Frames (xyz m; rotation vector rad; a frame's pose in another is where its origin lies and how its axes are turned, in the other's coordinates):
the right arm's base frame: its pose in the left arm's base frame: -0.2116 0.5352 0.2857 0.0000 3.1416 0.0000
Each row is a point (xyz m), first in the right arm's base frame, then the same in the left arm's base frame.
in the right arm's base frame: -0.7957 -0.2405 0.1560
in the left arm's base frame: 0.5841 0.2947 0.1297
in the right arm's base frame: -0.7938 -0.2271 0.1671
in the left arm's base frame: 0.5822 0.3081 0.1186
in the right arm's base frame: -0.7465 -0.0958 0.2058
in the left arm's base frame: 0.5349 0.4394 0.0799
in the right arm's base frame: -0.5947 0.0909 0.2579
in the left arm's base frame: 0.3831 0.6261 0.0278
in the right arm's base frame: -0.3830 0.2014 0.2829
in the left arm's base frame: 0.1714 0.7366 0.0028
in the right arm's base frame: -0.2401 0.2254 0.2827
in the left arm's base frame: 0.0285 0.7606 0.0030
